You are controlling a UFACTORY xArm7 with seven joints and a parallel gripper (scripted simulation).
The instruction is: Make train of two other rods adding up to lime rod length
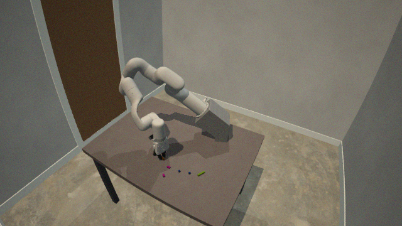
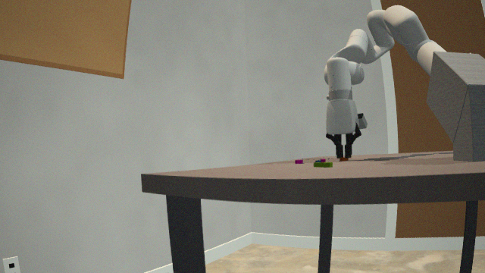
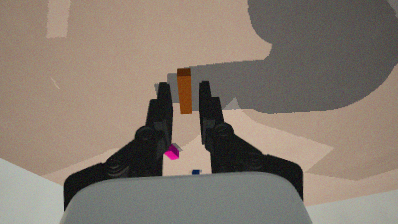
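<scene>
Now: the orange rod 20 mm below my hand. The rest, counted from my hand: lime rod (280 mm to the left, 20 mm below, 10 mm behind).
</scene>
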